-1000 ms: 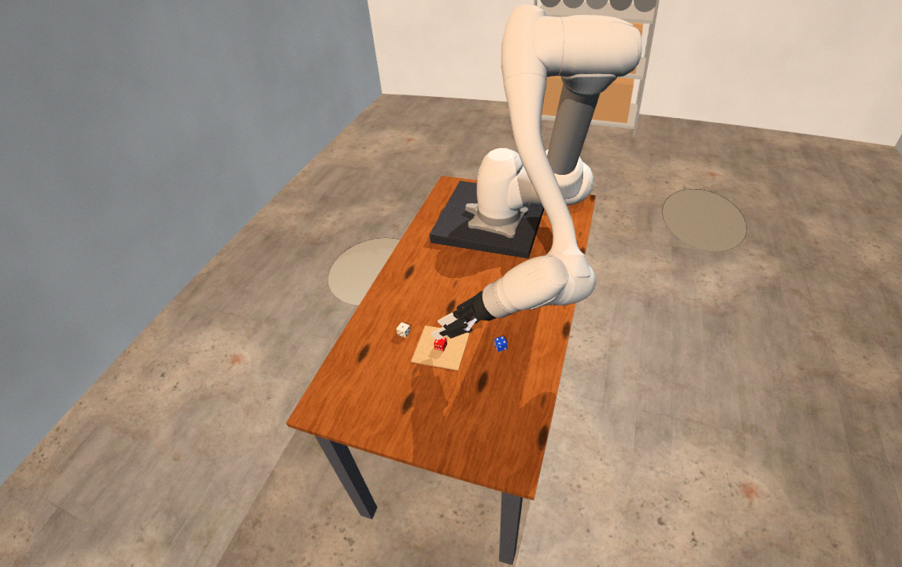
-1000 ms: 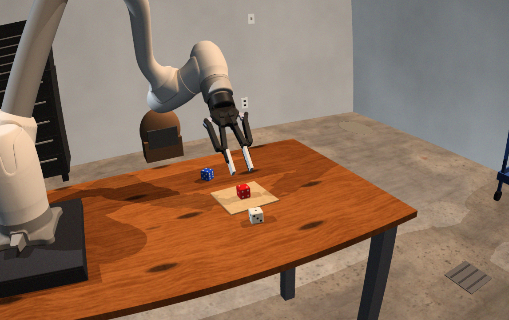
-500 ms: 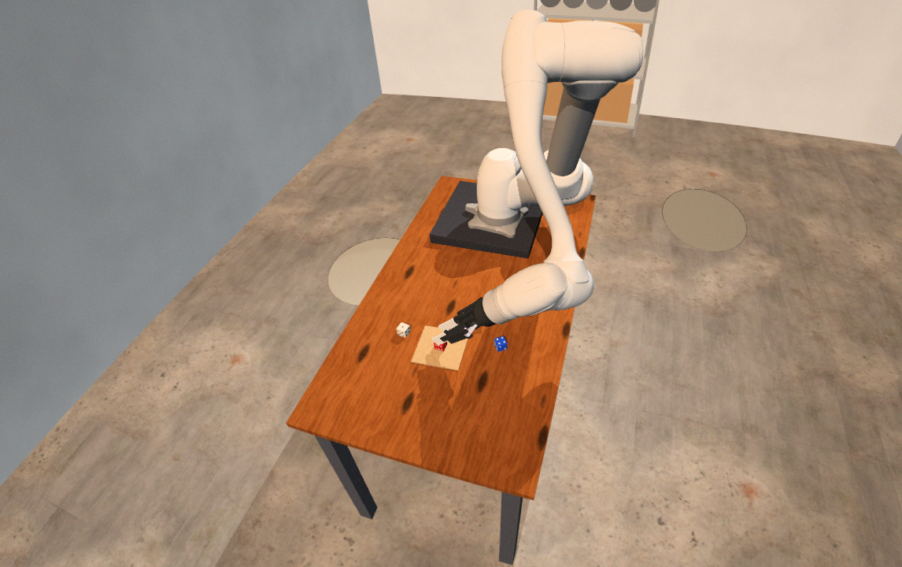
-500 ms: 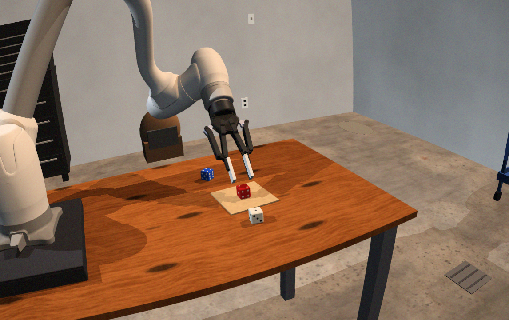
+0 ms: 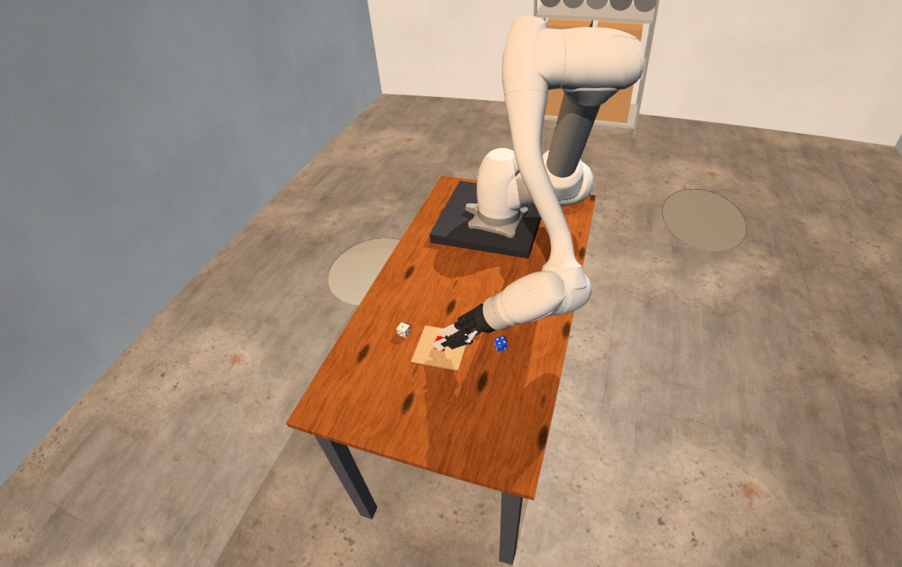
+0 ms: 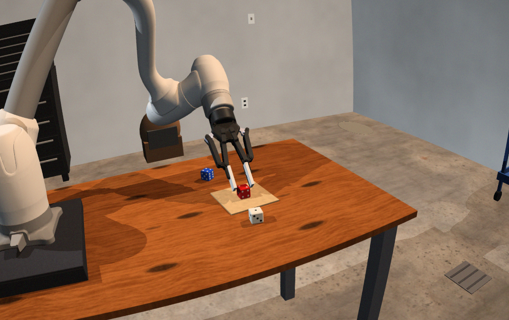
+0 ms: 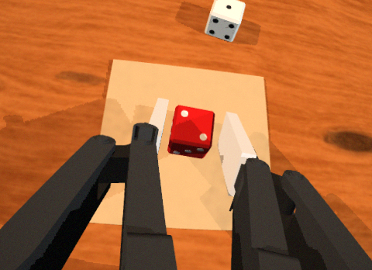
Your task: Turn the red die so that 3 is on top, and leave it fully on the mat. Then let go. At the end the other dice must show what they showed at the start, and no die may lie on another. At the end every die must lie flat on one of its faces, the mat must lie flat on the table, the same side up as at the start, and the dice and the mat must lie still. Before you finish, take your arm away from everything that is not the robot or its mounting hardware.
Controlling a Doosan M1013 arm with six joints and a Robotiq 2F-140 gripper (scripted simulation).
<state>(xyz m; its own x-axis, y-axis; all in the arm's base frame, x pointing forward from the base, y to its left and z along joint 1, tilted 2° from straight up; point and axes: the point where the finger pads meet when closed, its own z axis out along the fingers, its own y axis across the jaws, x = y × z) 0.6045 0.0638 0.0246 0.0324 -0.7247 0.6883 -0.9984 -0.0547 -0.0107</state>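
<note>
Now: the red die 2 cm to the right of my hand and 4 cm below it. The rest, counted from my hand: tan mat (2 cm to the right, 5 cm below); white die (1 cm behind, 15 cm to the right, 4 cm below); blue die (6 cm behind, 14 cm to the left, 4 cm below).
</note>
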